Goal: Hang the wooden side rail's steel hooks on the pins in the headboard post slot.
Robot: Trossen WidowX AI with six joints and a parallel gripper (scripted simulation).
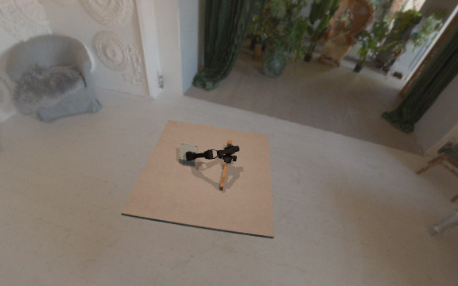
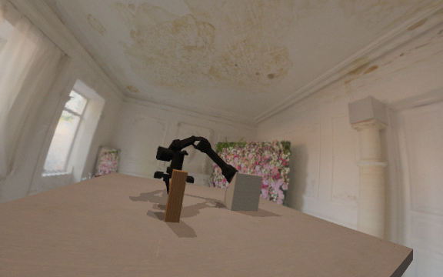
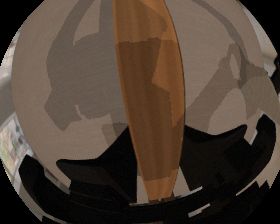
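Now: gripper tip 170 mm to the right of the wooden headboard post and 40 mm below it.
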